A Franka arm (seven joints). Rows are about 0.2 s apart.
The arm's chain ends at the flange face. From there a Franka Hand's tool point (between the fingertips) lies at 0.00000 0.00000 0.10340 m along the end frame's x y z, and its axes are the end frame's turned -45 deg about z.
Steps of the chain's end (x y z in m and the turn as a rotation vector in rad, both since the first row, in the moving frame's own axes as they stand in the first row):
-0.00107, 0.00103, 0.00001, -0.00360, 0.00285, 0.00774
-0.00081, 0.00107, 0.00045, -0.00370, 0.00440, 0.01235
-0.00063, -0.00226, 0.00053, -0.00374, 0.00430, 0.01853
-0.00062, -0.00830, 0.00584, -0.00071, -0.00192, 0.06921
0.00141, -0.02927, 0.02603, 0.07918, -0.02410, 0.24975
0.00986, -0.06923, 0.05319, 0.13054, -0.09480, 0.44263
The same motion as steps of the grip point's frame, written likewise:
-0.00154, 0.00044, 0.00001, -0.00456, -0.00053, 0.00774
-0.00128, 0.00078, 0.00045, -0.00573, 0.00049, 0.01235
0.00119, -0.00146, 0.00053, -0.00569, 0.00040, 0.01853
0.00524, -0.00640, 0.00584, 0.00086, -0.00186, 0.06921
0.02661, -0.02666, 0.02568, 0.07303, 0.03895, 0.24975
0.06202, -0.05729, 0.05187, 0.15934, 0.02527, 0.44263

